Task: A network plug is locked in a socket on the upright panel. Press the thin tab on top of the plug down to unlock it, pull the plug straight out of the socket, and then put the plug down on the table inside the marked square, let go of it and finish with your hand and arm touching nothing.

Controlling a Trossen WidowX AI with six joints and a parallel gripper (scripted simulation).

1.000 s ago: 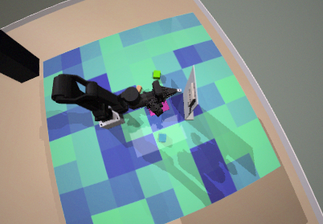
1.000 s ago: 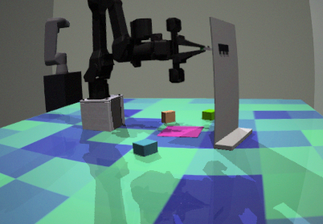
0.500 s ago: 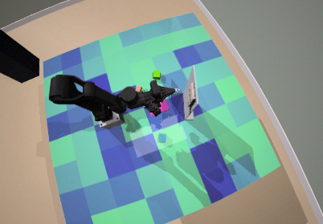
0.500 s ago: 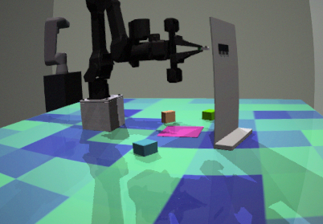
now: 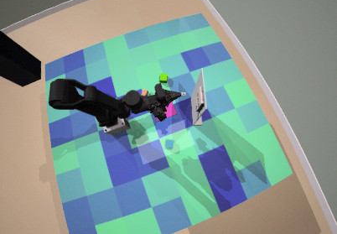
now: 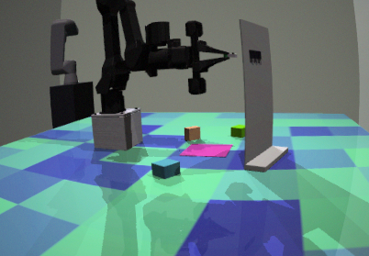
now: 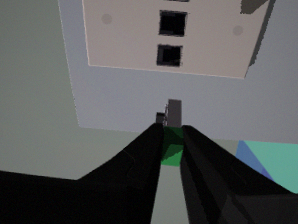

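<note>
Right now the magenta marked square is 70 mm behind my gripper tip, 40 mm to the left of it and 250 mm below it. Also, from my gripper tip: network plug right at my gripper tip; then grey upright panel 80 mm ahead, 40 mm to the right, 100 mm below.
</note>
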